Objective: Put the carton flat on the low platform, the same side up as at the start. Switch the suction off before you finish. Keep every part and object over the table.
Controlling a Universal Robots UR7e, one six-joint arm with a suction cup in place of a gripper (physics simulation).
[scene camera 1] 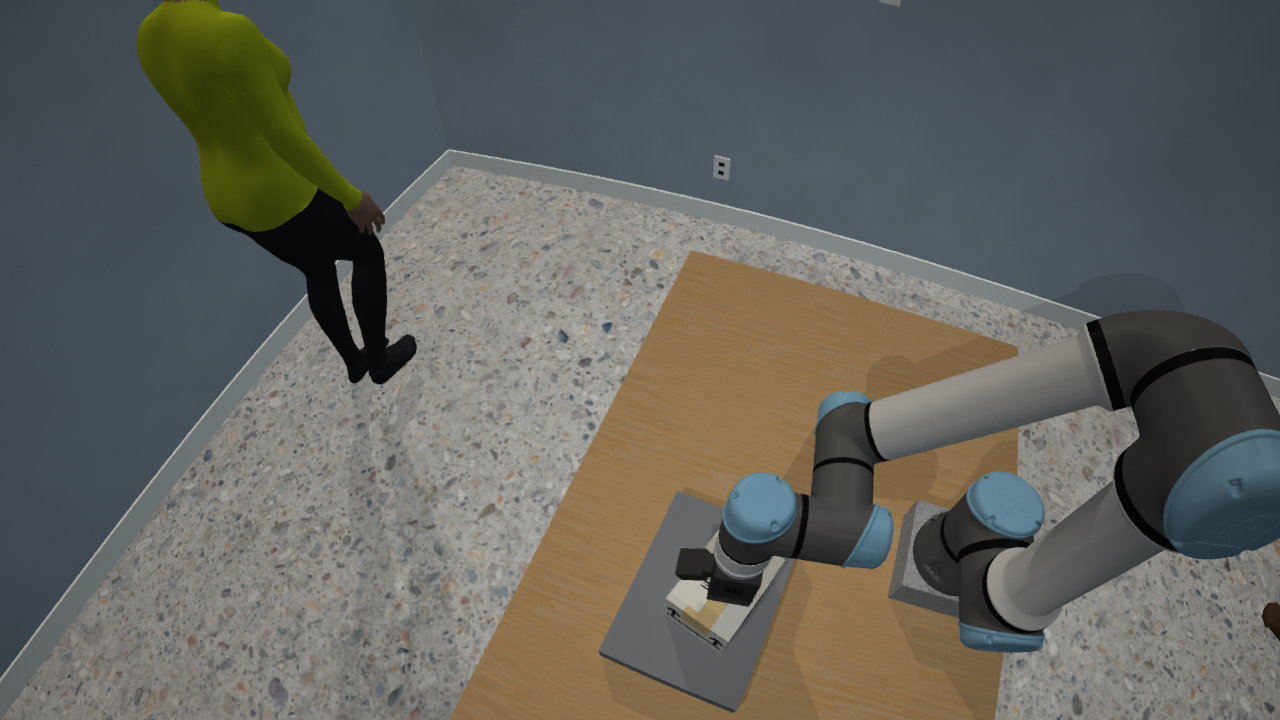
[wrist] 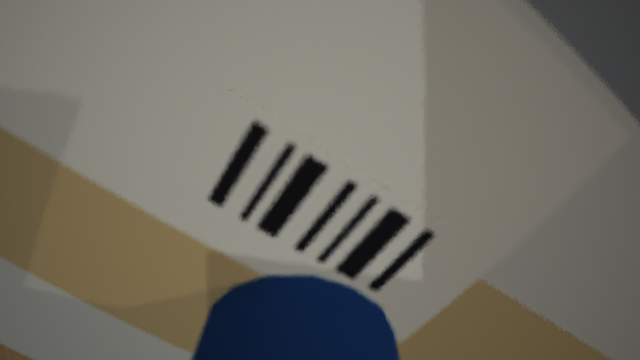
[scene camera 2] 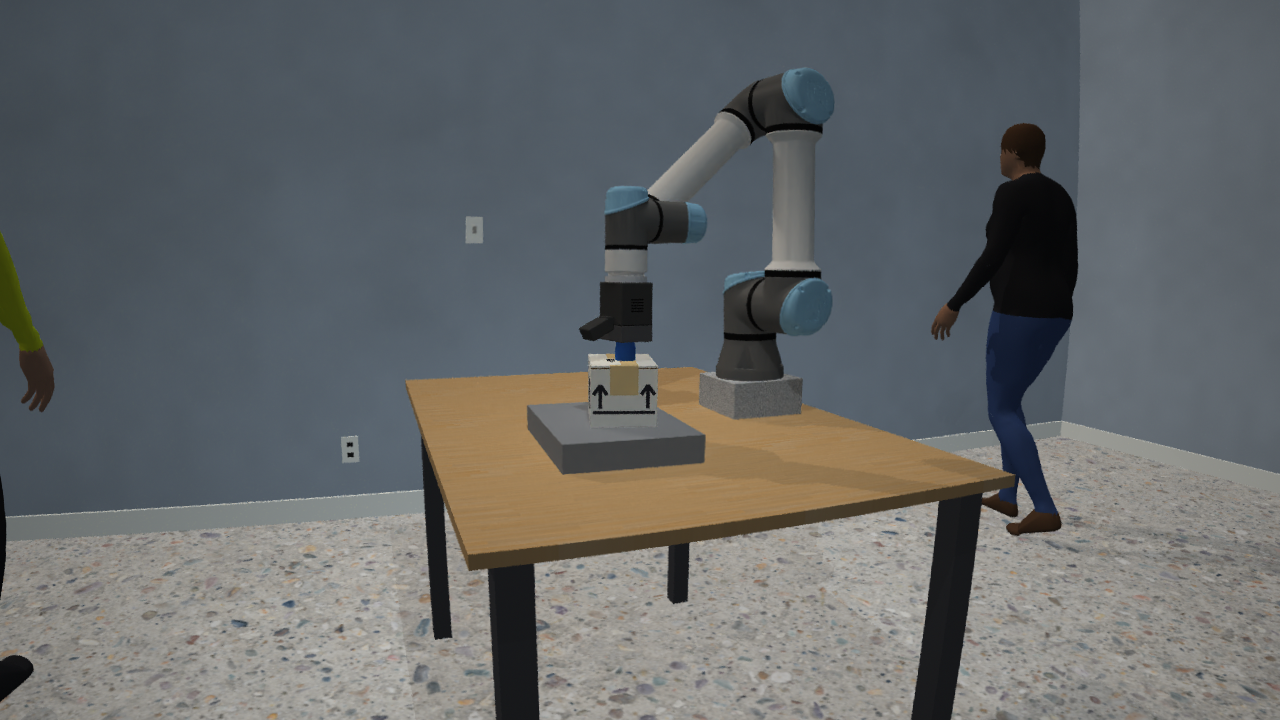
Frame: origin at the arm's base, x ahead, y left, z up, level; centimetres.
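Where they show: end effector, tool point: (wrist: 302, 295); arm's base, origin of the base link: (scene camera 1: 952, 555) (scene camera 2: 749, 375).
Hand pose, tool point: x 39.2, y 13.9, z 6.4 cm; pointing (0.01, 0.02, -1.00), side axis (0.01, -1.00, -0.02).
Note:
Things, the pixels of their top centre, and the offset from my tool point. Level surfaces: height alone.
- white carton, middle of its top: (wrist: 333, 330) (scene camera 1: 726, 579) (scene camera 2: 621, 359) dx +0.5, dy -0.6, dz +1.3 cm
- grey low platform, middle of its top: (wrist: 342, 84) (scene camera 1: 705, 594) (scene camera 2: 608, 418) dx +3.0, dy -0.6, dz -9.3 cm
- wooden table, its level: dz -14.1 cm
The white carton (scene camera 1: 735, 617) (scene camera 2: 623, 404) (wrist: 325, 65) with tan tape is upright and level, its printed arrows pointing up in scene camera 2. Its underside appears to rest on the grey low platform (scene camera 1: 644, 617) (scene camera 2: 635, 454) (wrist: 610, 40); a very thin gap cannot be ruled out. The carton lies within the platform's edges where these show. My blue suction cup (scene camera 2: 624, 351) (wrist: 297, 320) is pressed on the carton's top face, beside the black barcode, and holds it. In scene camera 1 the cup is hidden under the wrist.
The platform lies on the wooden table (scene camera 1: 760, 331) (scene camera 2: 501, 510). The arm's speckled base block (scene camera 1: 904, 573) (scene camera 2: 760, 398) stands beside it. A person in a yellow-green top (scene camera 1: 241, 116) stands off the table. Another person in a black top (scene camera 2: 1033, 241) stands beyond it at the right.

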